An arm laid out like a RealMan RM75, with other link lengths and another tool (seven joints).
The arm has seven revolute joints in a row. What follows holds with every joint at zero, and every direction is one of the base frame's.
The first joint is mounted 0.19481 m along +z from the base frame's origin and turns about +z.
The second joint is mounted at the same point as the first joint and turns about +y.
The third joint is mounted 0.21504 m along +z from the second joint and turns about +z.
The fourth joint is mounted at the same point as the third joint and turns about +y.
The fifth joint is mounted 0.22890 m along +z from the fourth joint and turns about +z.
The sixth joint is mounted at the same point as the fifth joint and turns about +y.
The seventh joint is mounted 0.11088 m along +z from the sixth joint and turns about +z.
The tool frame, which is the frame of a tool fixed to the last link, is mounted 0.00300 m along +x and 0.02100 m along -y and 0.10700 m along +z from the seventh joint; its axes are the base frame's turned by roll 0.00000, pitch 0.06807 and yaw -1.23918 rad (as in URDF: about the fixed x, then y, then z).
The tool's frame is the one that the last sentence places.
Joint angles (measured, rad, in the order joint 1, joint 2, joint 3, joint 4, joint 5, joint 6, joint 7), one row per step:
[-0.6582 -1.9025 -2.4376 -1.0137 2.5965 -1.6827 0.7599]
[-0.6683 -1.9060 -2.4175 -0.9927 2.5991 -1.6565 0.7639]
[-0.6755 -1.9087 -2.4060 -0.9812 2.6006 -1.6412 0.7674]
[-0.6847 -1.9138 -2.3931 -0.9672 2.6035 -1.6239 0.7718]
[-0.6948 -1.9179 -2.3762 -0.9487 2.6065 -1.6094 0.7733]
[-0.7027 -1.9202 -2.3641 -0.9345 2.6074 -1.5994 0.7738]
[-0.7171 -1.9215 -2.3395 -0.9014 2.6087 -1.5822 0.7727]
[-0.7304 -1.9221 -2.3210 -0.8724 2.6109 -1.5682 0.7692]
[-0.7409 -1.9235 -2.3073 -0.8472 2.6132 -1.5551 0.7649]
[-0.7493 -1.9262 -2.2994 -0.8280 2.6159 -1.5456 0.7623]
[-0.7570 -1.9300 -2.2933 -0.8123 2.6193 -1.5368 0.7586]
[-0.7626 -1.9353 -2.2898 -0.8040 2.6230 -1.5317 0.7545]
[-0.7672 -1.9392 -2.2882 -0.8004 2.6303 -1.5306 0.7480]
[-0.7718 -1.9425 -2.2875 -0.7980 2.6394 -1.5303 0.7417]
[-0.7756 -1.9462 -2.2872 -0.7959 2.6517 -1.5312 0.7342]
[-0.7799 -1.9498 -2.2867 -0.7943 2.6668 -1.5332 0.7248]
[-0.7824 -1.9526 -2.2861 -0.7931 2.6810 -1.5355 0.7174]
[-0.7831 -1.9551 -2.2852 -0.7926 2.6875 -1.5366 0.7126]
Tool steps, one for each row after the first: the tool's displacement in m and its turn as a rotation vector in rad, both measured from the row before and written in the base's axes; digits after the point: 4 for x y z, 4 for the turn. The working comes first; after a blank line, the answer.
Tool pose at each row, in the base's axes (x y z in m, rotation vector in rad; the steps are taken from these numbers as rounded here):
[-0.2896 0.3920 0.0323 -1.0259 -2.4992 -0.2342]
[-0.2888 0.3960 0.0258 -1.0418 -2.4870 -0.2215]
[-0.2877 0.3986 0.0219 -1.0546 -2.4783 -0.2149]
[-0.2861 0.4014 0.0163 -1.0706 -2.4695 -0.2052]
[-0.2847 0.4031 0.0095 -1.0846 -2.4650 -0.1860]
[-0.2834 0.4042 0.0046 -1.0946 -2.4626 -0.1727]
[-0.2824 0.4050 -0.0048 -1.1072 -2.4622 -0.1405]
[-0.2818 0.4054 -0.0123 -1.1131 -2.4630 -0.1143]
[-0.2818 0.4054 -0.0187 -1.1136 -2.4655 -0.0941]
[-0.2816 0.4052 -0.0241 -1.1142 -2.4688 -0.0794]
[-0.2812 0.4050 -0.0290 -1.1136 -2.4717 -0.0675]
[-0.2802 0.4047 -0.0330 -1.1134 -2.4745 -0.0592]
[-0.2798 0.4043 -0.0352 -1.1088 -2.4753 -0.0502]
[-0.2796 0.4040 -0.0367 -1.1038 -2.4741 -0.0411]
[-0.2802 0.4030 -0.0381 -1.0954 -2.4728 -0.0286]
[-0.2811 0.4018 -0.0391 -1.0845 -2.4701 -0.0134]
[-0.2826 0.4004 -0.0397 -1.0742 -2.4668 0.0015]
[-0.2832 0.3994 -0.0406 -1.0681 -2.4668 0.0094]

[0.0008 0.0040 -0.0065 -0.0080 0.0111 -0.0112]
[0.0011 0.0026 -0.0039 -0.0046 0.0067 -0.0094]
[0.0016 0.0028 -0.0056 -0.0075 0.0069 -0.0111]
[0.0014 0.0017 -0.0068 -0.0144 0.0068 -0.0073]
[0.0013 0.0011 -0.0049 -0.0104 0.0039 -0.0051]
[0.0010 0.0008 -0.0094 -0.0237 0.0076 -0.0033]
[0.0006 0.0004 -0.0075 -0.0184 0.0062 0.0005]
[0.0000 0.0000 -0.0064 -0.0137 0.0042 0.0035]
[0.0002 -0.0002 -0.0054 -0.0106 0.0016 0.0028]
[0.0004 -0.0002 -0.0049 -0.0083 0.0014 0.0030]
[0.0010 -0.0003 -0.0040 -0.0061 0.0002 0.0022]
[0.0004 -0.0004 -0.0022 -0.0046 0.0034 0.0046]
[0.0002 -0.0003 -0.0015 -0.0039 0.0053 0.0043]
[-0.0006 -0.0010 -0.0014 -0.0051 0.0074 0.0070]
[-0.0009 -0.0012 -0.0010 -0.0057 0.0101 0.0087]
[-0.0015 -0.0014 -0.0006 -0.0056 0.0103 0.0081]
[-0.0006 -0.0010 -0.0009 -0.0033 0.0041 0.0052]

